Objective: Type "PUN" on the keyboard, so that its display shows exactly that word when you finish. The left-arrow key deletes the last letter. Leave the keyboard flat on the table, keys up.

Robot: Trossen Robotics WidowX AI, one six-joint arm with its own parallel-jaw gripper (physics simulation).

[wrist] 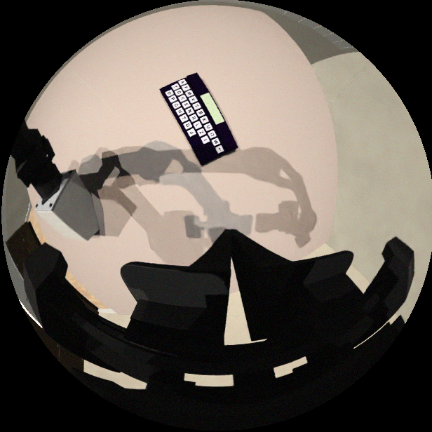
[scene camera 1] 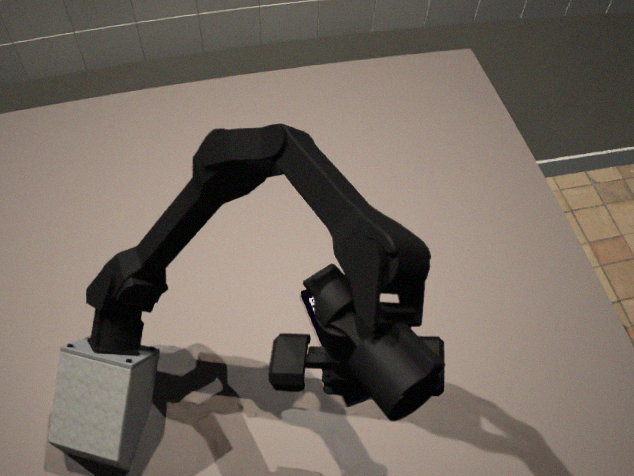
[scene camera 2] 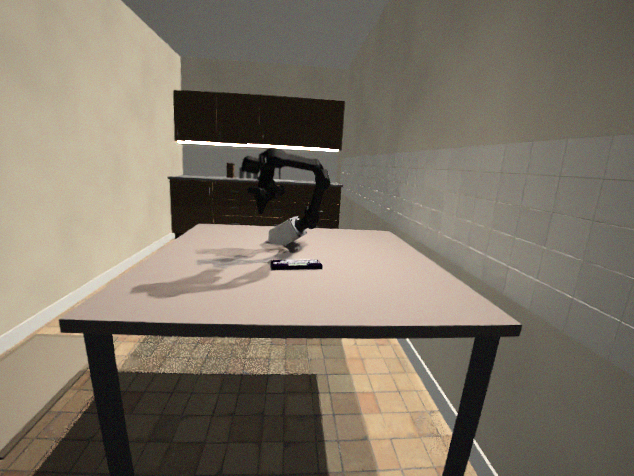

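Note:
The dark blue keyboard [scene camera 1: 306,298] [scene camera 2: 296,265] [wrist: 227,141] lies flat on the table, keys up; in scene view 1 the arm hides most of it. In the wrist view its pale green display [wrist: 212,109] shows no readable letters. The P key [wrist: 172,99] is in the row farthest from the display, the N key [wrist: 189,111] in the middle row, and the U key [wrist: 208,127] in the row nearest the display. The left-arrow key [wrist: 220,149] ends that row. My gripper [scene camera 2: 261,211] [wrist: 229,234] is shut, empty and well above the table, clear of the keyboard.
The arm's pale base block [scene camera 1: 87,404] [scene camera 2: 284,233] [wrist: 75,207] stands on the table [scene camera 1: 153,133] [scene camera 2: 368,297] [wrist: 125,60]. Arm shadows fall across the table beside the keyboard and touch its arrow-key end. A tiled wall [scene camera 2: 537,204] runs along one side.

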